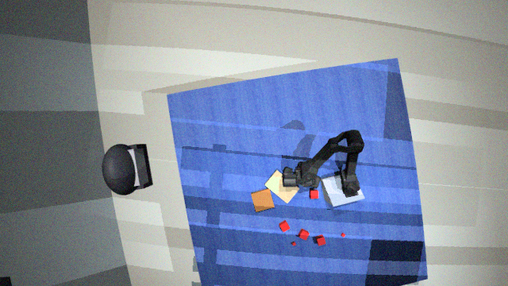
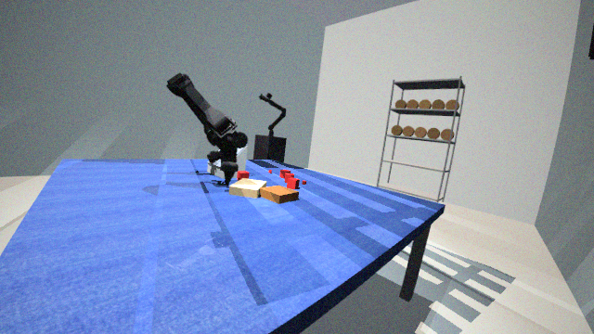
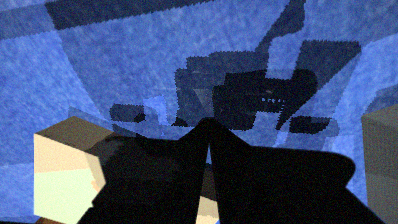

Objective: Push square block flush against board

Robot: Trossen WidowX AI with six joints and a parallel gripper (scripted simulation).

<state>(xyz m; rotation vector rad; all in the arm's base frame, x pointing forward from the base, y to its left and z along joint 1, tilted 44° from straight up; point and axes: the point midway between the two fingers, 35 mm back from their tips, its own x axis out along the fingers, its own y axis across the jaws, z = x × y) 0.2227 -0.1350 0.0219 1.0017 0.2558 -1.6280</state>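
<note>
My gripper tip is 100 mm short of the tan board, 40 mm to the right of it and 10 mm below it. The rest, counted from my gripper tip: orange square block (210 mm ahead, 90 mm to the left, 10 mm above).
</note>
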